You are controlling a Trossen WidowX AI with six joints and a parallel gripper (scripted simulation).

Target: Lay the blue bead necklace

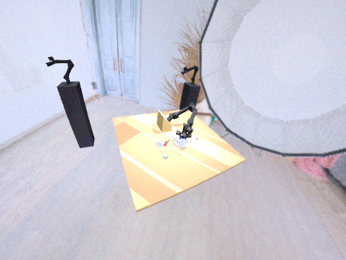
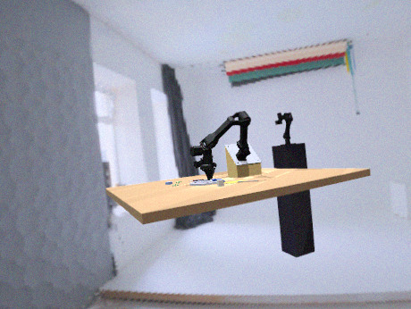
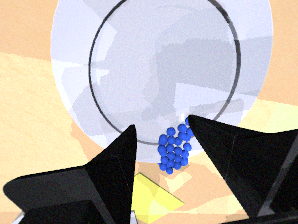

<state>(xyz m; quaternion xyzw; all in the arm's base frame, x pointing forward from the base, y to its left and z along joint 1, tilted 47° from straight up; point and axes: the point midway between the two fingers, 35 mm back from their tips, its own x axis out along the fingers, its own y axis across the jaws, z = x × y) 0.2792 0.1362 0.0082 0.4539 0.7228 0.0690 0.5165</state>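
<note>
Now: the round bead board 3 cm to the right of my gripper tip, 2 cm ahead of it and 1 cm below it. Round my gripper tip: yellow flat piece (13 cm to the left, 11 cm behind, 2 cm below); then red-and-grey object (21 cm to the right, 2 cm below); then white cylinder (21 cm to the left, 2 cm ahead).
</note>
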